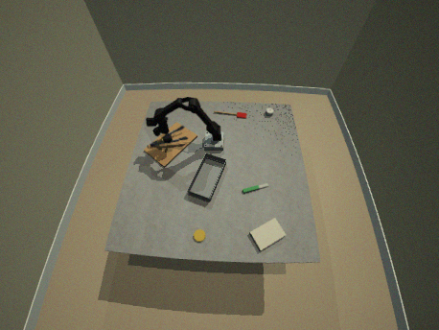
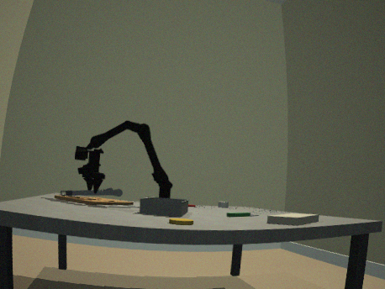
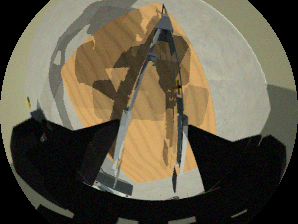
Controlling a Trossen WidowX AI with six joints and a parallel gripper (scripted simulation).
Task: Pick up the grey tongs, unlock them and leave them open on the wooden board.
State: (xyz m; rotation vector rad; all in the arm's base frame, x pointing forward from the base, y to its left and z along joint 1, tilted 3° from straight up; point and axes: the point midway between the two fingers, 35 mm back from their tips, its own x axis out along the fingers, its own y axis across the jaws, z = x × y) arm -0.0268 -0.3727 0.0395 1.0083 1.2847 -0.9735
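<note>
My gripper tip is now 1 cm short of the wooden board, 1 cm to the right of it and 4 cm above it. From my gripper tip the other things lie so: dark roasting tin (34 cm ahead, 28 cm to the left, 2 cm below); then red-handled tool (24 cm behind, 54 cm to the left, 4 cm below); then yellow disc (72 cm ahead, 21 cm to the left, 4 cm below).
</note>
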